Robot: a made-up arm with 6 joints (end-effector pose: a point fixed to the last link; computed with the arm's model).
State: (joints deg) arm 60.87 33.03 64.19 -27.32 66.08 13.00
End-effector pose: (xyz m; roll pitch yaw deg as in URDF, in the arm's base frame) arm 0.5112 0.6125 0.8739 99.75 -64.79 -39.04
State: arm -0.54 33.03 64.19 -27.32 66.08 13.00
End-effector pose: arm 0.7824 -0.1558 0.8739 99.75 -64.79 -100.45
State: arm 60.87 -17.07 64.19 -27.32 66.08 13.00
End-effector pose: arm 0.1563 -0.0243 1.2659 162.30 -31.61 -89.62
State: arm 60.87 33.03 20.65 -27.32 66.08 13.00
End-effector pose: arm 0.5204 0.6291 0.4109 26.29 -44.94 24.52
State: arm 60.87 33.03 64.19 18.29 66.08 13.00
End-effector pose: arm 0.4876 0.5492 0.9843 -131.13 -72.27 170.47
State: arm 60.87 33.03 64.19 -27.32 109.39 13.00
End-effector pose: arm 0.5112 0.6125 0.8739 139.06 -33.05 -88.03
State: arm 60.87 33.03 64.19 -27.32 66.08 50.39
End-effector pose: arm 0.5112 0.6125 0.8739 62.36 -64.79 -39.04
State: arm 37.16 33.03 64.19 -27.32 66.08 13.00
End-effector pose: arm 0.7143 0.3553 0.8739 99.75 -64.79 -62.75
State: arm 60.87 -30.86 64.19 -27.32 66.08 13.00
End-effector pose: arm 0.0423 -0.2288 1.2508 169.46 -19.41 -92.72
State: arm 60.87 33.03 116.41 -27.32 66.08 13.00
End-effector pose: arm 0.3055 0.2434 1.2257 163.51 -29.76 -90.23
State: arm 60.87 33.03 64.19 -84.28 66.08 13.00
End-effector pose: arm 0.4187 0.7171 0.7973 104.24 -16.72 -10.89
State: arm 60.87 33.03 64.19 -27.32 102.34 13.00
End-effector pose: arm 0.5112 0.6125 0.8739 136.55 -39.21 -83.78
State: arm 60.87 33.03 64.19 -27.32 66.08 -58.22
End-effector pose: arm 0.5112 0.6125 0.8739 170.97 -64.79 -39.04
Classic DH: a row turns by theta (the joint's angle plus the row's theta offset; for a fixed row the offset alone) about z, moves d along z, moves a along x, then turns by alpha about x. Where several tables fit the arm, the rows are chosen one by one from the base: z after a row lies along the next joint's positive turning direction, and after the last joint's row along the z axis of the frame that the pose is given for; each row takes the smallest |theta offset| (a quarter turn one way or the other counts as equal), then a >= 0, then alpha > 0; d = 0 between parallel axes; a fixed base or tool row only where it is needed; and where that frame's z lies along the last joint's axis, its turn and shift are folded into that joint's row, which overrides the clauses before.
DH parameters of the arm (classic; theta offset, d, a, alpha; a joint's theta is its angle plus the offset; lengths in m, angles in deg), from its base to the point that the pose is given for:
joint 1: 0 0.29 0 -90
joint 2: -90 0 0.392 180
joint 3: 0 0 0 -90
joint 4: 0 -0.62 0 90
joint 5: 0 0.167 0 -90
joint 6: 90 0 0 90
tool (fixed): -90 0 0 0

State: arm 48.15 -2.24 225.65 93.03 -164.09 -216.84
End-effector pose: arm -0.2116 -0.2231 0.1099 -33.64 -44.73 25.49
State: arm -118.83 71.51 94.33 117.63 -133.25 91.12
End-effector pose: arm -0.3593 -0.8134 0.7912 -145.95 -2.61 101.41
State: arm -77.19 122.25 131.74 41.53 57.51 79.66
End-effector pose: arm 0.0831 -0.9295 0.2923 -148.16 -45.35 -24.47
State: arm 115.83 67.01 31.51 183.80 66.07 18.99
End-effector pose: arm -0.5243 0.7007 0.0741 -3.98 77.97 -47.27
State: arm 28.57 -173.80 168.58 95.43 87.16 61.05
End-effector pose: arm 0.5184 0.3003 -0.1289 -133.62 6.03 117.50
